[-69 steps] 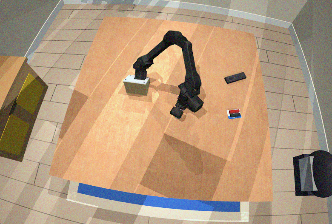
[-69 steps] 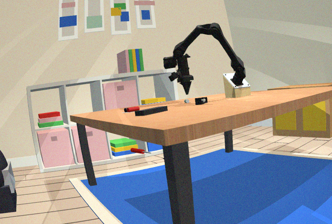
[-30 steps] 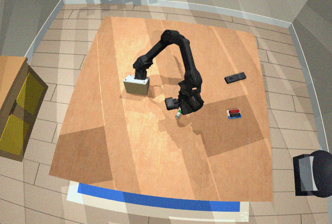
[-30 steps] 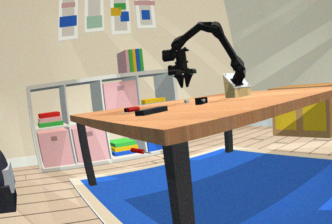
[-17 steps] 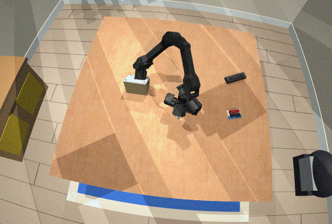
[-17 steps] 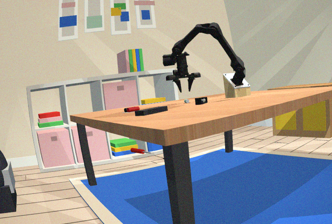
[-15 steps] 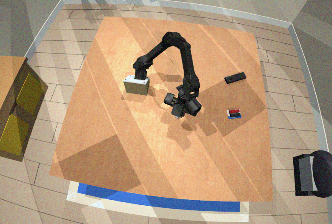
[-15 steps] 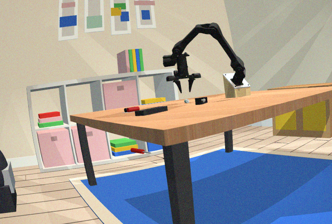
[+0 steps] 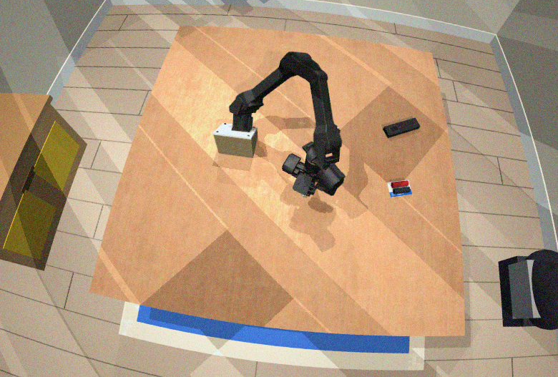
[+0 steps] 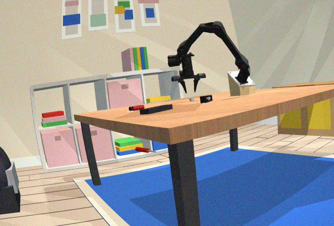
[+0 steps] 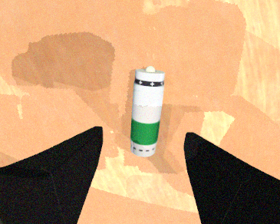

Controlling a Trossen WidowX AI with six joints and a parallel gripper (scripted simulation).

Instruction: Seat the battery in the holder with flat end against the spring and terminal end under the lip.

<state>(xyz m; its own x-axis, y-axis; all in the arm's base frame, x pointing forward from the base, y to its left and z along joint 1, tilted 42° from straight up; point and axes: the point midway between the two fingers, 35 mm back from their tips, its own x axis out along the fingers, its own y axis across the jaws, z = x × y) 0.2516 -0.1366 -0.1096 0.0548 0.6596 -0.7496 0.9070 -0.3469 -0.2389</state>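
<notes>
My gripper tip is 40 mm above the battery. Round my gripper tip: blue-white card (350 mm ahead, 30 mm to the left, 40 mm below); then black remote-like bar (380 mm ahead, 300 mm to the left, 30 mm below).
</notes>
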